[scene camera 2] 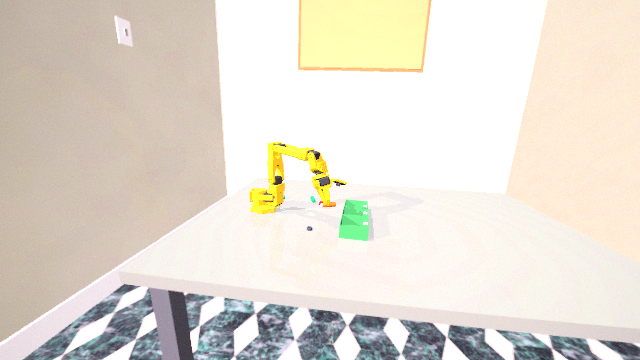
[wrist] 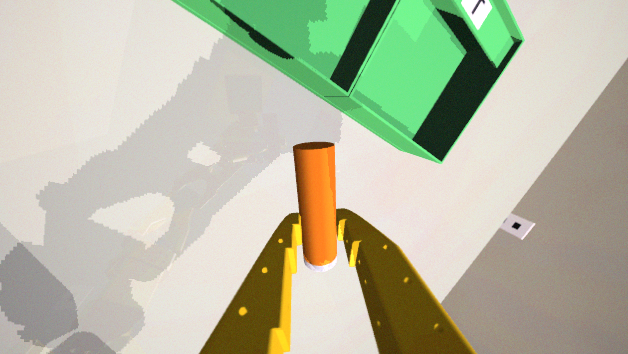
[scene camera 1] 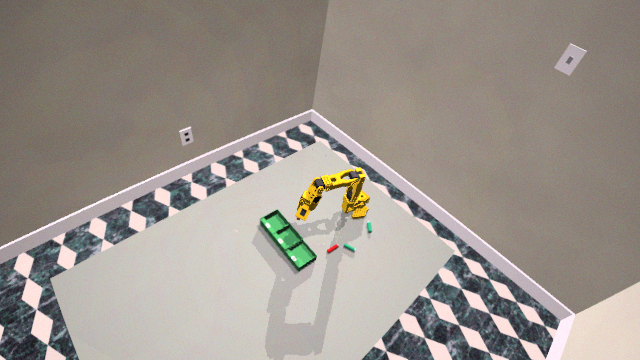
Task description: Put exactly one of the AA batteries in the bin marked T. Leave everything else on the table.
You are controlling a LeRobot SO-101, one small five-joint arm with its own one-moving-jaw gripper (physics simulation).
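Frame: origin at the arm's base, x right, y ahead, z up, level; millimetres.
Where they show: hand, its tool point: (scene camera 2: 325, 204) (wrist: 301, 224); arm's base, origin of its link: (scene camera 2: 270, 208) (scene camera 1: 351, 211).
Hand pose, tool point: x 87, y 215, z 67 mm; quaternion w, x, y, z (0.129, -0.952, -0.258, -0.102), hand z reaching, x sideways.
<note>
Each offset is from my tool point to the top centre of the thing. Level surfaces: height alone.
My gripper (scene camera 2: 326, 202) (wrist: 320, 227) is shut on an orange battery {dx +4, dy +7, dz +8 mm} (scene camera 2: 331, 204) (wrist: 316, 195). The battery's white end is toward me in the wrist view, and it is held beside the bin, not over it. The green three-compartment bin {dx -32, dy +98, dz -28 mm} (scene camera 1: 274, 234) (scene camera 2: 354, 231) (wrist: 372, 121) has a white label {dx +54, dy +126, dz -32 mm} (wrist: 478, 11) on the far wall of its end compartment; the letter is partly cut off and I cannot tell it surely. The other labels are too small to read in the scene views. A red battery {dx -168, dy -19, dz -53 mm} (scene camera 1: 332, 248) and two green batteries {dx -207, dy -73, dz -53 mm} (scene camera 1: 349, 247) {dx -191, dy -213, dz -53 mm} (scene camera 1: 369, 227) lie on the table.
A small dark nut {dx +57, dy -43, dz -58 mm} (scene camera 2: 309, 228) lies on the table between the arm base (scene camera 2: 262, 201) and the bin in scene camera 2. The arm's shadow falls across the table {dz -67 mm} (scene camera 1: 165, 280) and partly over the bin.
</note>
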